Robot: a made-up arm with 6 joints.
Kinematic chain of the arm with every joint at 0, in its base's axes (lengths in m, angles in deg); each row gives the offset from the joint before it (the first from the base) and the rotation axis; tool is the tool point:
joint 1: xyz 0 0 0.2 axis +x
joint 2: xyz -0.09 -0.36 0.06 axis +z
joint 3: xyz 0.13 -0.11 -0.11 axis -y
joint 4: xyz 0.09 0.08 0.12 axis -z
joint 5: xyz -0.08 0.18 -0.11 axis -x
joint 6: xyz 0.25 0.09 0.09 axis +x
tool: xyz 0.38 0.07 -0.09
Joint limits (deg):
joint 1: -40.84..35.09
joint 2: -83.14..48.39
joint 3: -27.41..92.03
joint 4: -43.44..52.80
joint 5: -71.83..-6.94
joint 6: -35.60..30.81
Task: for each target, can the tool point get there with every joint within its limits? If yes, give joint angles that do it. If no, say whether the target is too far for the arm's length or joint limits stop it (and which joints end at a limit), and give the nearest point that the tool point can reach.
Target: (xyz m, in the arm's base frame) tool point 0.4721 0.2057 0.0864
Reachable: yes | joints -11.34 25.79 -17.61 -6.74 -62.61 9.72
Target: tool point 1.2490 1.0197 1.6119
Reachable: no: too far | nearest point 0.4631 0.1684 0.8138 | short by 1.407 m
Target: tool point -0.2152 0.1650 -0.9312
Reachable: no: joint limits stop it (at a limit: joint 1, joint 2, joint 3, joint 5) | nearest point -0.0192 0.1238 -0.2581 | short by 0.702 m
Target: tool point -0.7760 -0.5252 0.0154
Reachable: no: joint limits stop it (at a limit: joint 1, joint 3, joint 4, joint 5, joint 6) | nearest point -0.4433 -0.6676 0.3665 | short by 0.504 m
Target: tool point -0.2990 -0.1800 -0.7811
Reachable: no: joint limits stop it (at a limit: joint 1, joint 2, joint 3, joint 4, joint 5, joint 6) | nearest point -0.3051 -0.6923 -0.7117 | short by 0.517 m
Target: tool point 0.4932 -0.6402 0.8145
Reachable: yes | joints -17.74 -31.41 29.33 35.09 -21.79 12.53
